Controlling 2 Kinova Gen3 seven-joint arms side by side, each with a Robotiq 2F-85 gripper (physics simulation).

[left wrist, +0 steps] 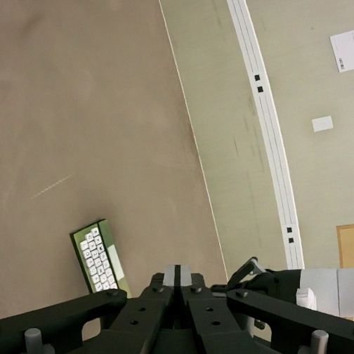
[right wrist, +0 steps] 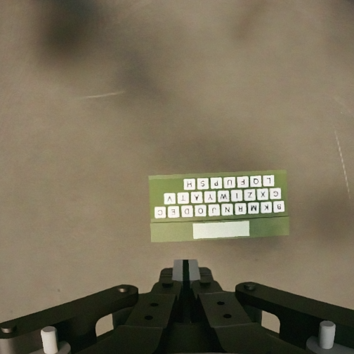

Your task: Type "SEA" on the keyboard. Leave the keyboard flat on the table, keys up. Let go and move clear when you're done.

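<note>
The green keyboard lies flat on the brown table, keys up, and appears upside down in the right wrist view. There, the S key is in the row farthest from the gripper, the A key in the middle row and the E key in the row nearest the blank bar. My right gripper is shut and empty, above the table just off the keyboard's blank-bar side. My left gripper is shut and empty, to the right of the keyboard in the left wrist view, which hides the keyboard's near end.
In the left wrist view, part of the other arm shows at the lower right. The table's edge runs down the middle. Beyond it are a pale green surface, a long white strip, white cards and a tan panel.
</note>
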